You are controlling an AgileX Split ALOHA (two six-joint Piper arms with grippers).
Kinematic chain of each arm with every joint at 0, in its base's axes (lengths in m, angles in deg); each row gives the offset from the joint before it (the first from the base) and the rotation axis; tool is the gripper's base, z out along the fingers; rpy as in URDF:
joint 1: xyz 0 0 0.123 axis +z
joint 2: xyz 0 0 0 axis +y
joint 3: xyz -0.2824 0 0.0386 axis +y
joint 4: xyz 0.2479 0 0.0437 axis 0.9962 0 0.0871
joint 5: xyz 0 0 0 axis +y
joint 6: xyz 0.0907 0 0.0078 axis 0.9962 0 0.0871
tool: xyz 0 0 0 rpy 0 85 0
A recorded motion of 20 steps. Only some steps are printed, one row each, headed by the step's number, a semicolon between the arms.
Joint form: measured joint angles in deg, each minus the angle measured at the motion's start. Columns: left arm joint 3, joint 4, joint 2, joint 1, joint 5, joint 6; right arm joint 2, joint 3, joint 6, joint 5, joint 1, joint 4.
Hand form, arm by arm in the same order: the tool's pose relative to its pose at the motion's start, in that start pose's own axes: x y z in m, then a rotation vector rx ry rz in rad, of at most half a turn. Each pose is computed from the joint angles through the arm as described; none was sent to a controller.
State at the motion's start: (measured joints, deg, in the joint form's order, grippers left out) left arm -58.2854 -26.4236 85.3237 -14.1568 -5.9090 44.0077; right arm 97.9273 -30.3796 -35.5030 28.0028 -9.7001 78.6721
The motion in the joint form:
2: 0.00 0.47 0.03 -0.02 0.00 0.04; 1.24 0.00 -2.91 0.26 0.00 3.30
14: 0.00 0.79 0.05 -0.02 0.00 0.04; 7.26 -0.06 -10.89 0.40 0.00 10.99
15: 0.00 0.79 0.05 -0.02 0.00 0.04; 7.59 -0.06 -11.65 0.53 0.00 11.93
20: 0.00 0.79 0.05 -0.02 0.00 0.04; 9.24 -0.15 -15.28 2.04 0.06 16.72
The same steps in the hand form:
2: 0.0000 -0.0002 0.0001 0.0011 -0.0002 0.0090; -0.0010 -0.0009 0.0042 -0.0116 0.0015 0.0101
14: 0.0001 -0.0003 0.0002 0.0016 -0.0003 0.0146; -0.0029 -0.0123 0.0245 0.0020 0.0278 0.0379
15: 0.0001 -0.0003 0.0002 0.0016 -0.0003 0.0146; -0.0032 -0.0126 0.0256 -0.0014 0.0273 0.0419
20: 0.0001 -0.0003 0.0002 0.0016 -0.0003 0.0146; -0.0039 -0.0126 0.0311 -0.0312 0.0307 0.0643

